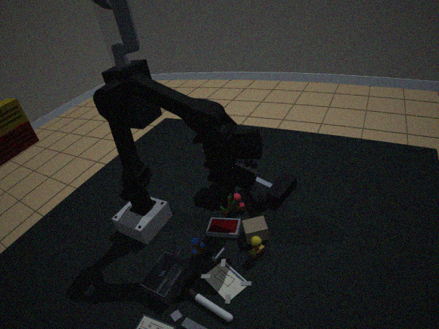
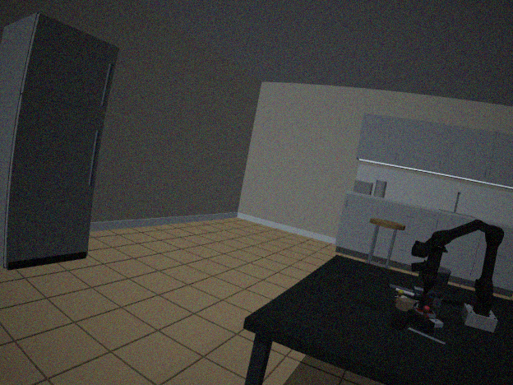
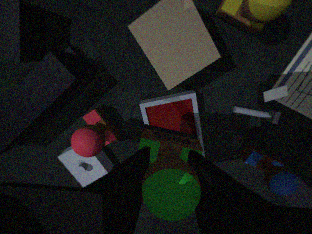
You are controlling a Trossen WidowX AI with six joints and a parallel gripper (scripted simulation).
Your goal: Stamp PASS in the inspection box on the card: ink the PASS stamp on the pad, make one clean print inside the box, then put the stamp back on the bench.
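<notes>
The red ink pad is 3 cm behind my gripper tip, 1 cm to the right of it and 9 cm below it. Also, from my gripper tip: green-knobbed PASS stamp (right at my gripper tip); then red-knobbed stamp (2 cm behind, 7 cm to the left, 8 cm below); then tan block (7 cm ahead, 7 cm below).
</notes>
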